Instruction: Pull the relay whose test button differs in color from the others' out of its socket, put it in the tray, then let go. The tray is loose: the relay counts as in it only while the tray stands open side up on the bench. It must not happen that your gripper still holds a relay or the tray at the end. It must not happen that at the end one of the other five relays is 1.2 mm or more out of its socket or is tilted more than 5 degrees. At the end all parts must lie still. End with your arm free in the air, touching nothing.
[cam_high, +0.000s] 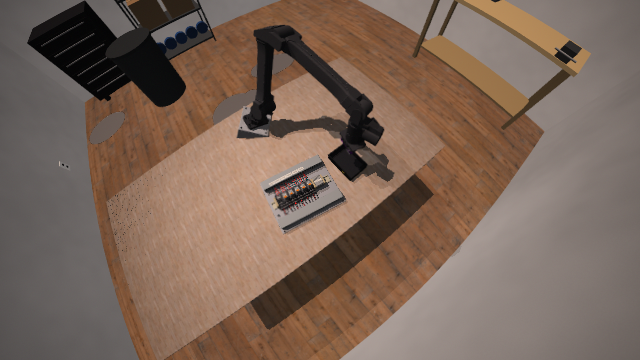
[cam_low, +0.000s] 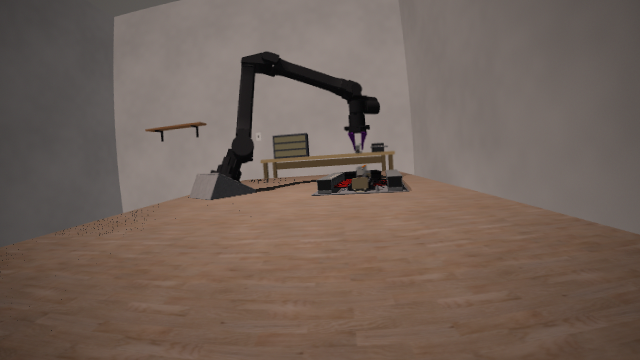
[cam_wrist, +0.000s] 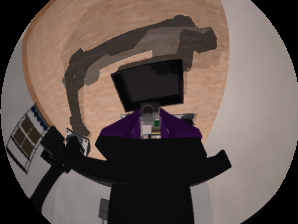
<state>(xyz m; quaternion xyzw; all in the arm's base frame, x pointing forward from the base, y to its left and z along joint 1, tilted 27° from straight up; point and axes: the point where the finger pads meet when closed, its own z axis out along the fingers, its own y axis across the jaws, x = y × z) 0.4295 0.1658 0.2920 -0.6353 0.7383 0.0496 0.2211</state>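
Now: the black tray 11 cm below my hand. Round my hand: grey panel (26 cm to the right, 13 cm below); then relay (right at my hand).
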